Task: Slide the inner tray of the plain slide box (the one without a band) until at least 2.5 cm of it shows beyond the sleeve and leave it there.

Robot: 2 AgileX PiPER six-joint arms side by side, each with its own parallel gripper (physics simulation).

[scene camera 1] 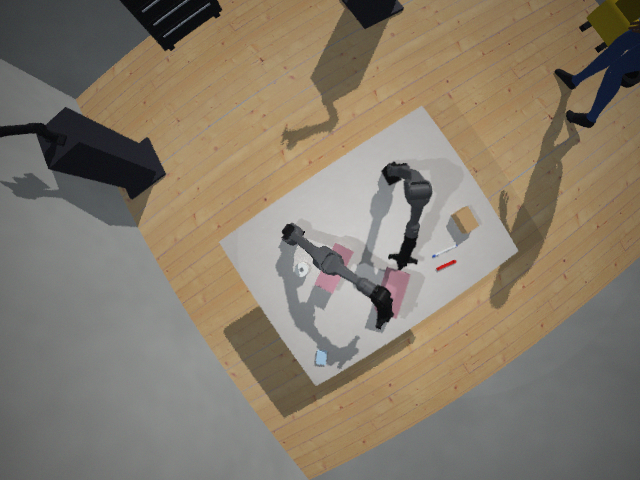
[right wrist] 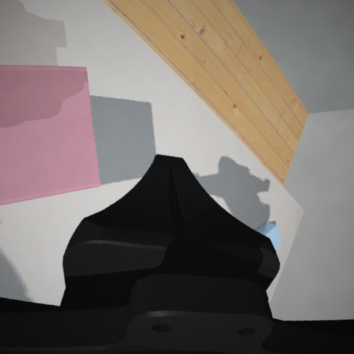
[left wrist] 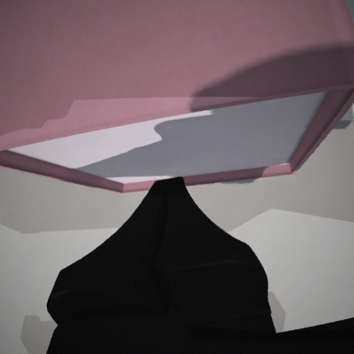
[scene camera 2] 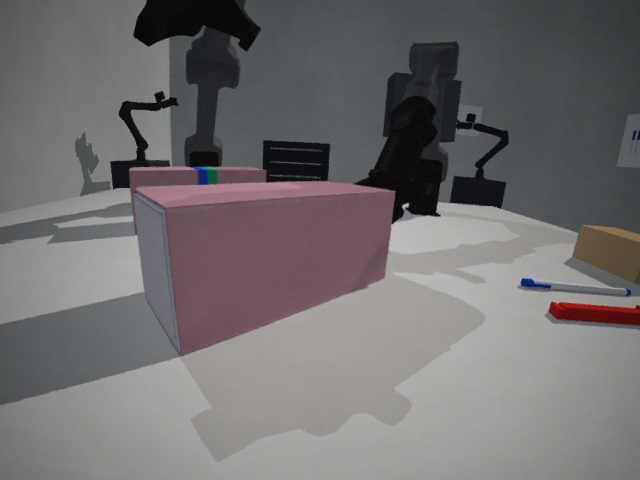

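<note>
The plain pink slide box (scene camera 1: 398, 285) (scene camera 2: 279, 258) (left wrist: 150, 55) (right wrist: 45, 150) lies on the table. Its pale inner tray (scene camera 2: 155, 258) (left wrist: 240, 135) looks about flush with the sleeve at the end facing scene camera 2. In the left wrist view it sits slightly recessed inside the sleeve's other end. My left gripper (scene camera 1: 400, 267) (left wrist: 172, 195) is shut, its tip close to that recessed end's lower rim; contact is unclear. My right gripper (scene camera 1: 380, 326) (right wrist: 166, 173) is shut and empty, above the table near the box's other end. The banded pink box (scene camera 1: 328, 280) (scene camera 2: 165, 176) lies behind the plain one in scene camera 2.
A tan block (scene camera 1: 465, 219) (scene camera 2: 604, 248), a white-and-blue pen (scene camera 1: 445, 251) (scene camera 2: 584, 287) and a red object (scene camera 1: 446, 265) (scene camera 2: 594, 313) lie to the right. A light blue piece (scene camera 1: 321, 358) (right wrist: 271, 236) lies near the table's lower corner. The right arm crosses above the banded box.
</note>
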